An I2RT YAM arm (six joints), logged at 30 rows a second.
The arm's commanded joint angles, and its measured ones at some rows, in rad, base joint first. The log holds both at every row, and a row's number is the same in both.
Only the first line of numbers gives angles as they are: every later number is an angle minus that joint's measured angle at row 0.
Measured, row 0: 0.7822, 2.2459, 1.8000, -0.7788, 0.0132, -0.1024
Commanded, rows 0 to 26: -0.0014, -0.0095, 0.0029, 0.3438, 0.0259, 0.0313; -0.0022, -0.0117, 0.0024, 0.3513, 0.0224, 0.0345; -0.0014, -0.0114, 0.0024, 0.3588, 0.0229, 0.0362; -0.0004, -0.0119, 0.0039, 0.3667, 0.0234, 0.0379; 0.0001, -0.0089, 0.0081, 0.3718, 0.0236, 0.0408; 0.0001, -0.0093, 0.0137, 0.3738, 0.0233, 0.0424; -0.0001, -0.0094, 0.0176, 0.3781, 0.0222, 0.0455; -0.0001, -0.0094, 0.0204, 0.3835, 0.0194, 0.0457; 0.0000, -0.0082, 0.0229, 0.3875, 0.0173, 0.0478; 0.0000, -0.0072, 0.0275, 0.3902, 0.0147, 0.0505; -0.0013, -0.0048, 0.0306, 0.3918, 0.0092, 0.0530; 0.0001, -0.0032, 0.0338, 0.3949, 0.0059, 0.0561; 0.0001, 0.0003, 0.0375, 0.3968, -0.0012, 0.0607; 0.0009, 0.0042, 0.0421, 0.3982, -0.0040, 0.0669; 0.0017, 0.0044, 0.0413, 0.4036, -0.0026, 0.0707; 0.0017, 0.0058, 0.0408, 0.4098, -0.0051, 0.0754; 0.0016, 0.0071, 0.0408, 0.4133, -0.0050, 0.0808; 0.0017, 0.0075, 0.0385, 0.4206, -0.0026, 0.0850; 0.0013, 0.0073, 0.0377, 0.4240, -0.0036, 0.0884; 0.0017, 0.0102, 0.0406, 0.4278, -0.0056, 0.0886; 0.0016, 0.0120, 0.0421, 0.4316, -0.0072, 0.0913; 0.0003, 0.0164, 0.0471, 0.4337, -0.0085, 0.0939; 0.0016, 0.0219, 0.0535, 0.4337, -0.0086, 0.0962; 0.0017, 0.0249, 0.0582, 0.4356, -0.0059, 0.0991; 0.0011, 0.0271, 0.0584, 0.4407, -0.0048, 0.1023; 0.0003, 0.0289, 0.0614, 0.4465, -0.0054, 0.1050; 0.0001, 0.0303, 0.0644, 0.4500, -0.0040, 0.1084
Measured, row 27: 0.0008, 0.0248, 0.0359, -0.0294, -0.0321, 0.0824
